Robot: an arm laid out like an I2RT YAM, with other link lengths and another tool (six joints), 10 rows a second.
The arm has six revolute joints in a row. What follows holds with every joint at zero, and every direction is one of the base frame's.
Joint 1 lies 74.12 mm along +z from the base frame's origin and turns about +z.
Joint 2 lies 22 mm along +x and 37.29 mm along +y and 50.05 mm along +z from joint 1 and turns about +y.
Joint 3 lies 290.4 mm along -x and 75.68 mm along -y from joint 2 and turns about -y.
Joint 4 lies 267.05 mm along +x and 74.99 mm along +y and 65.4 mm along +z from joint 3 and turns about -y.
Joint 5 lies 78.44 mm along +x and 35.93 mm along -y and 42.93 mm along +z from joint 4 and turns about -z.
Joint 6 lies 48.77 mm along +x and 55.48 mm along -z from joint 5 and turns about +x.
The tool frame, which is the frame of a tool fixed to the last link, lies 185 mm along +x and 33 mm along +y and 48 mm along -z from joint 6; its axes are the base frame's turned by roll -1.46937, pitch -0.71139 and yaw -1.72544 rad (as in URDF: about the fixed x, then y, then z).
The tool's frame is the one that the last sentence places.
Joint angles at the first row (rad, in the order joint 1, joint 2, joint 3, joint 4, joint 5, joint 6):
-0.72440, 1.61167, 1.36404, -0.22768, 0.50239, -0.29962
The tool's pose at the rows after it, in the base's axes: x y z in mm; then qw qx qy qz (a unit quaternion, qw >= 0):
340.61 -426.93 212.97 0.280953 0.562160 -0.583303 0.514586
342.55 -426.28 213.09 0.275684 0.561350 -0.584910 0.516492
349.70 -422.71 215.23 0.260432 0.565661 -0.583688 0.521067
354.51 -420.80 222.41 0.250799 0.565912 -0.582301 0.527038
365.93 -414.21 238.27 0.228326 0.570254 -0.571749 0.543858
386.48 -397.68 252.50 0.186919 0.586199 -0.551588 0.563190
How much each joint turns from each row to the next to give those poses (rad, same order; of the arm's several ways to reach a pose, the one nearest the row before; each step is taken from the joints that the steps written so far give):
-0.00278, 0.00821, 0.00419, -0.01031, -0.01770, 0.00769
-0.00105, 0.00001, 0.00122, -0.00057, -0.00908, 0.00775
0.00019, 0.00009, 0.01159, -0.01045, -0.03172, 0.00835
0.00022, -0.00311, 0.01801, -0.01241, -0.01927, 0.00537
0.00212, -0.01594, 0.02183, -0.00839, -0.05152, -0.00232
0.00901, -0.01729, 0.01857, -0.00933, -0.09334, -0.00385

